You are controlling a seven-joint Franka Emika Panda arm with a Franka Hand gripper.
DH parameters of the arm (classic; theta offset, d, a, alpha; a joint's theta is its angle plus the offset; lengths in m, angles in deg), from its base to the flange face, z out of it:
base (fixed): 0 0 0 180
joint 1: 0 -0.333 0 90
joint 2: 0 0 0 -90
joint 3: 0 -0.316 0.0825 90
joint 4: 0 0 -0.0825 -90
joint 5: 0 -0.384 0 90
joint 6: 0 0 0.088 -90
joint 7: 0 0.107 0 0
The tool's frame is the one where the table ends.
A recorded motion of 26 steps. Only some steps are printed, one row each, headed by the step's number.
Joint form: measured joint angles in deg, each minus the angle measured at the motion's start. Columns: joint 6, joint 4, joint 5, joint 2, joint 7, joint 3, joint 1.
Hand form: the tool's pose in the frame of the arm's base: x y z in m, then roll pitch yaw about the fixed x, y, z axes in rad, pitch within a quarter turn. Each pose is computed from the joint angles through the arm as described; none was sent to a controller.
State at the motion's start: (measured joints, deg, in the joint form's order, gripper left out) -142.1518 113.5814 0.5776 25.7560 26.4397 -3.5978 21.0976
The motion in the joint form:
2: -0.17 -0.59 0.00 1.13 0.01 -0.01 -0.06
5: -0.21 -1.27 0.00 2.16 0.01 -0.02 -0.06
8: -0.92 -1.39 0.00 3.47 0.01 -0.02 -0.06
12: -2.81 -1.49 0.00 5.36 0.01 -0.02 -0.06
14: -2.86 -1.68 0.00 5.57 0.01 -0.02 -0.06
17: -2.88 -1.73 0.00 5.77 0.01 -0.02 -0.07
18: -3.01 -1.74 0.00 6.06 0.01 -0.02 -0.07
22: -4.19 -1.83 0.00 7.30 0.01 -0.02 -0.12
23: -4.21 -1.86 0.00 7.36 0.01 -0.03 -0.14
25: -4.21 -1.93 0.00 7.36 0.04 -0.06 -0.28
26: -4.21 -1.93 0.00 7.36 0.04 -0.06 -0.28
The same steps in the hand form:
2: 0.5907 -0.1869 0.2345 -3.1025 -0.0293 -0.7660
5: 0.5930 -0.1875 0.2282 -3.1039 -0.0240 -0.7661
8: 0.5925 -0.1873 0.2159 -3.1063 -0.0159 -0.7665
12: 0.5925 -0.1871 0.1992 -3.1037 -0.0166 -0.7674
14: 0.5933 -0.1874 0.1983 -3.1032 -0.0170 -0.7675
17: 0.5932 -0.1872 0.1965 -3.1041 -0.0148 -0.7674
18: 0.5928 -0.1871 0.1936 -3.1050 -0.0124 -0.7674
22: 0.5926 -0.1863 0.1826 -3.1035 -0.0123 -0.7672
23: 0.5928 -0.1860 0.1822 -3.1035 -0.0121 -0.7668
25: 0.5938 -0.1844 0.1827 -3.1027 -0.0130 -0.7644
26: 0.5938 -0.1844 0.1827 -3.1027 -0.0130 -0.7644

